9 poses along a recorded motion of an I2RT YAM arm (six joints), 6.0 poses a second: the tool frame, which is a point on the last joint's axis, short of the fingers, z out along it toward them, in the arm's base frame.
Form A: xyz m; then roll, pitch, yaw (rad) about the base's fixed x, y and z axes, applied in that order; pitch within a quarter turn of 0, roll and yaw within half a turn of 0.
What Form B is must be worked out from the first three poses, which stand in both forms.
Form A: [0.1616, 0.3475, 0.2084, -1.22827, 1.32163, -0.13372]
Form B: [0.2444, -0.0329, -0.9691, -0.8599, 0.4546, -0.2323, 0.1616, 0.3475, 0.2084]
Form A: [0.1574, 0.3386, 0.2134, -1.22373, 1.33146, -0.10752]
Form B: [0.2357, -0.0254, -0.9715, -0.8718, 0.4362, -0.2229, 0.1574, 0.3386, 0.2134]
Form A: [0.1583, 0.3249, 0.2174, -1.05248, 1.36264, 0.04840]
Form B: [0.2064, 0.0100, -0.9784, -0.8729, 0.4537, -0.1795, 0.1583, 0.3249, 0.2174]
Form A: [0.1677, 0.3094, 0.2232, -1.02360, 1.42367, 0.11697]
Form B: [0.1456, 0.0171, -0.9892, -0.8997, 0.4182, -0.1252, 0.1677, 0.3094, 0.2232]
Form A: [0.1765, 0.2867, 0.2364, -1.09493, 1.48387, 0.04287]
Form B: [0.0867, 0.0037, -0.9962, -0.9044, 0.4197, -0.0772, 0.1765, 0.2867, 0.2364]
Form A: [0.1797, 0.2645, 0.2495, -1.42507, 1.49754, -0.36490]
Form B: [0.0684, -0.0261, -0.9973, -0.8700, 0.4878, -0.0724, 0.1797, 0.2645, 0.2495]
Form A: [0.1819, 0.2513, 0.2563, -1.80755, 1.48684, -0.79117]
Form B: [0.0590, -0.0596, -0.9965, -0.8478, 0.5240, -0.0815, 0.1819, 0.2513, 0.2563]
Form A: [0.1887, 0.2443, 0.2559, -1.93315, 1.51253, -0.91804]
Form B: [0.0354, -0.0463, -0.9983, -0.8486, 0.5263, -0.0545, 0.1887, 0.2443, 0.2559]
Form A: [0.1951, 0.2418, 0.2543, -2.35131, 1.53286, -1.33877]
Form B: [0.0087, -0.0369, -0.9993, -0.8481, 0.5292, -0.0269, 0.1951, 0.2418, 0.2543]
